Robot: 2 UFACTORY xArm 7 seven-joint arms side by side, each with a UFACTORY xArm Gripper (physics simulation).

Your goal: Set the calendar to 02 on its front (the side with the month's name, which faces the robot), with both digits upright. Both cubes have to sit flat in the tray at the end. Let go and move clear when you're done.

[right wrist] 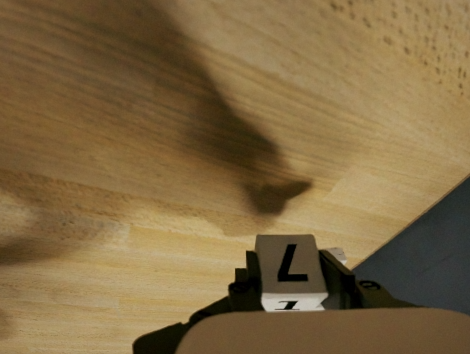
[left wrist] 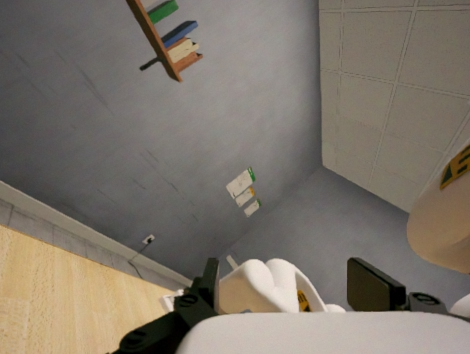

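Note:
My right gripper (right wrist: 284,271) is shut on a white cube (right wrist: 310,250) and holds it above the wooden table. The cube's large visible face has a black digit that looks like a turned 7; a narrow face below it shows part of another digit, cut off by the gripper body. A small pale piece (right wrist: 338,254), perhaps part of the calendar, shows behind the right finger in the right wrist view. My left gripper is open and empty, pointing towards the wall. The calendar tray and second cube cannot be made out clearly.
The wooden table (left wrist: 55,280) (right wrist: 150,200) shows in both views, with its edge at the right in the right wrist view. A white robot arm (left wrist: 260,287) stands beyond the left fingers, beside a pale object (left wrist: 169,302). A wall shelf (left wrist: 161,50) holds books.

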